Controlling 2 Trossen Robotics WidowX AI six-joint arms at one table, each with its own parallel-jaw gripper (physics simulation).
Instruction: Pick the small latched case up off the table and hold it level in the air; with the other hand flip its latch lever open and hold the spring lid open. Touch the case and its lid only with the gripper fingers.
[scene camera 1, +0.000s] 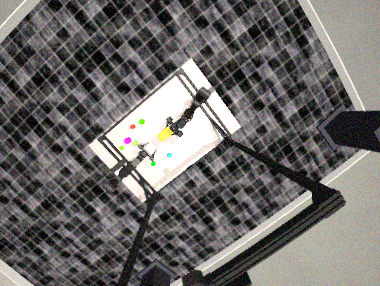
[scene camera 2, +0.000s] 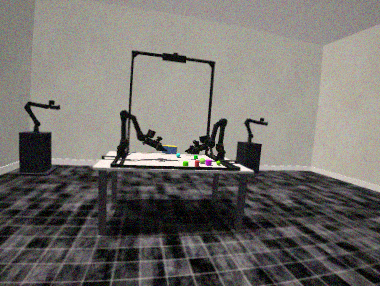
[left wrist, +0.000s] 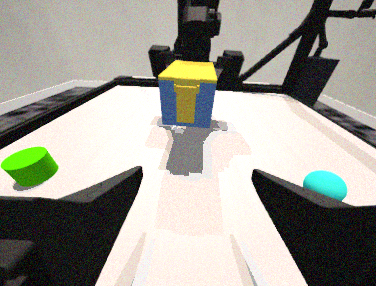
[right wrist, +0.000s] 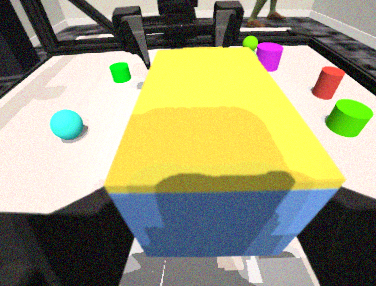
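Pixels of known places: left gripper, fingertip midpoint: (scene camera 1: 153, 145) (scene camera 2: 186, 152) (left wrist: 197, 172); right gripper, fingertip midpoint: (scene camera 1: 167, 131) (scene camera 2: 166, 150) (right wrist: 209, 169); left arm's base at its link origin: (scene camera 2: 220, 159); right arm's base at its link origin: (scene camera 2: 120, 157).
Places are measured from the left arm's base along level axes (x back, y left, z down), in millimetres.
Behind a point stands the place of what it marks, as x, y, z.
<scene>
The small case, blue with a yellow lid (scene camera 1: 164, 134) @(-505, 6, -112) (scene camera 2: 170, 149) @(-509, 39, -85) (left wrist: 187, 72) @(-480, 9, -111) (right wrist: 215, 125) @(-546, 0, -114), hangs about level above the table, its shadow on the table below it. The lid is closed. The yellow latch lever (left wrist: 185, 105) @(-443, 11, -80) lies flat against the front face in the left wrist view. My right gripper (scene camera 1: 173, 129) @(-534, 2, -71) (right wrist: 225, 220) is shut on the case, one finger at each side, at the end away from the latch. My left gripper (scene camera 1: 148, 151) @(-354, -1, -59) (left wrist: 197, 172) @(-354, -1, -59) is open and empty, apart from the case and facing its latch end.
A cyan ball (scene camera 1: 169, 155) @(-387, -166, -19) (left wrist: 325, 186) @(-376, -155, -15) (right wrist: 67, 124) @(-400, -157, -12) and green cylinder (scene camera 1: 153, 163) @(-221, -122, -8) (right wrist: 120, 72) @(-232, -118, -3) lie to one side. Another green cylinder (scene camera 1: 141, 121) @(-418, 225, -14) (left wrist: 31, 166) @(-401, 206, -10) (right wrist: 349, 118) @(-429, 208, -10), a red cylinder (scene camera 1: 132, 126) @(-331, 246, -25) (right wrist: 328, 83) @(-339, 237, -10) and a magenta cylinder (scene camera 1: 127, 140) @(-208, 190, -24) (right wrist: 270, 56) @(-226, 183, -13) stand on the other.
</scene>
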